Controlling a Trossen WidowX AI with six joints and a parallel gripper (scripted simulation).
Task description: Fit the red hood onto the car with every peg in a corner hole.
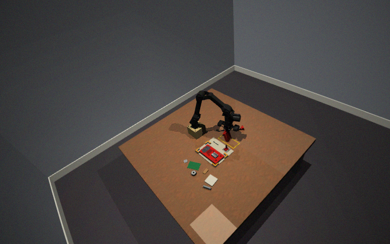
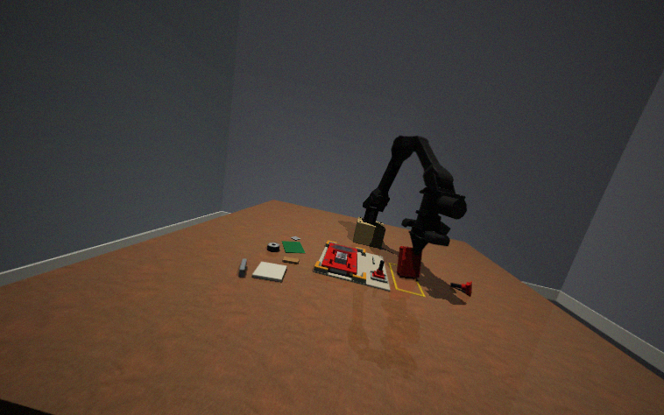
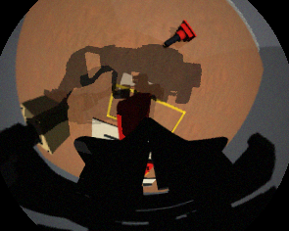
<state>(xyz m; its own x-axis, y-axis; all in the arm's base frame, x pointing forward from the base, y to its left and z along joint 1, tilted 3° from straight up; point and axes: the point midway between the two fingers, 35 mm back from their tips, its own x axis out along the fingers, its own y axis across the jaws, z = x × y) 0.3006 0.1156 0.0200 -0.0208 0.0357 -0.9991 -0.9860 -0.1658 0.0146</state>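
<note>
My gripper tip is now 10 mm past the red hood, 10 mm to the left of it and 30 mm above it. Also, from my gripper tip: green board (60 mm behind, 420 mm to the right, 80 mm below); then white plate (140 mm ahead, 440 mm to the right, 80 mm below); then grey engine block (30 mm ahead, 240 mm to the right, 60 mm below).
</note>
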